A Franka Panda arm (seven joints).
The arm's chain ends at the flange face. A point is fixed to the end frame.
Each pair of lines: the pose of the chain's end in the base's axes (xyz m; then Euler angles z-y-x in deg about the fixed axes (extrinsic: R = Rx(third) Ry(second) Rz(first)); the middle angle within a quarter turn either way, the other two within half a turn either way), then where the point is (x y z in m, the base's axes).
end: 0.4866 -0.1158 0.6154 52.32 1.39 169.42
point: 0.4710 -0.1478 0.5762
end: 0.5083 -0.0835 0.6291 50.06 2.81 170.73
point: 0.4948 -0.1153 0.5890
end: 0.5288 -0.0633 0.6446 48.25 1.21 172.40
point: 0.5148 -0.0943 0.6040
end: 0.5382 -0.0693 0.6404 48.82 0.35 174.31
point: 0.5233 -0.0988 0.5990
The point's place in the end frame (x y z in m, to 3 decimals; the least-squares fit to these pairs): 0.009 0.028 0.044
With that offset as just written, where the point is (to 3 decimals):
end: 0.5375 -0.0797 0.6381 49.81 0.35 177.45
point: 0.522 -0.107 0.595
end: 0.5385 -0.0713 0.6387 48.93 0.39 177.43
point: 0.524 -0.098 0.596
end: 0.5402 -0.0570 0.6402 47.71 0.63 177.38
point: 0.526 -0.084 0.597
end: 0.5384 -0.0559 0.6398 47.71 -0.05 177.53
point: 0.524 -0.083 0.597
